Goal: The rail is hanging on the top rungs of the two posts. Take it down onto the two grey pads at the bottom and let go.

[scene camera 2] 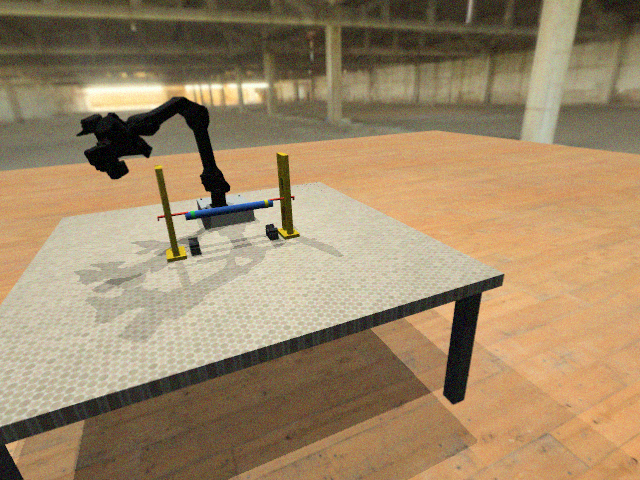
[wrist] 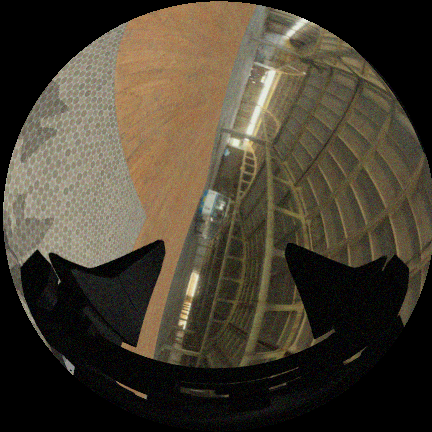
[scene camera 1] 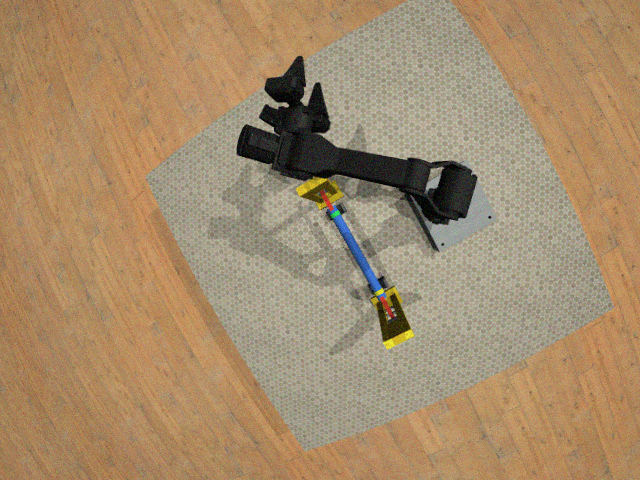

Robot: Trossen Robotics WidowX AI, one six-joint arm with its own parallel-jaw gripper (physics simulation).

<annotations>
my gripper: scene camera 2; wrist 227, 249; scene camera 1
same spot on my gripper: [scene camera 2: 104, 156] = [scene camera 1: 275, 126]
</annotations>
